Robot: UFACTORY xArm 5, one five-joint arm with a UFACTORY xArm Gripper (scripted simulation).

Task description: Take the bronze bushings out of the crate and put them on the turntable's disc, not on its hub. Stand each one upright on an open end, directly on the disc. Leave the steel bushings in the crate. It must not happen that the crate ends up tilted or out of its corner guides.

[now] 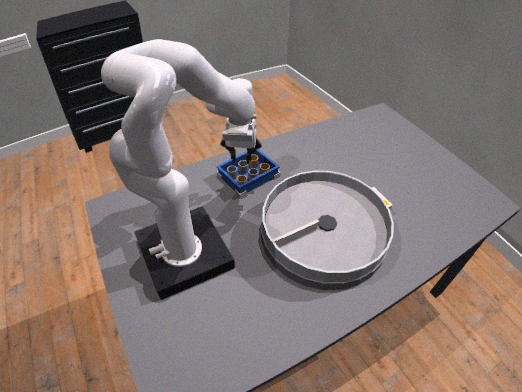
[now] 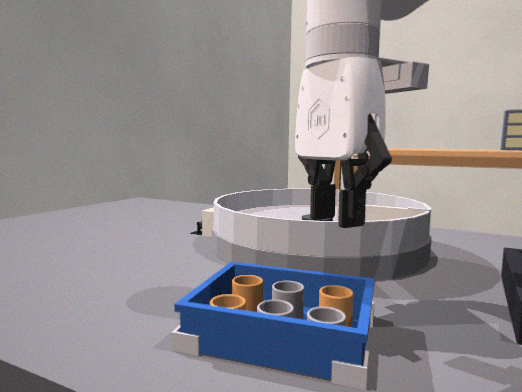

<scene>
A blue crate shows in image 1 and in image 2. One and the same spot on the blue crate: (image 2: 307, 347) is (image 1: 228, 166). One and the same spot on a turntable disc: (image 2: 297, 212) is (image 1: 356, 229).
</scene>
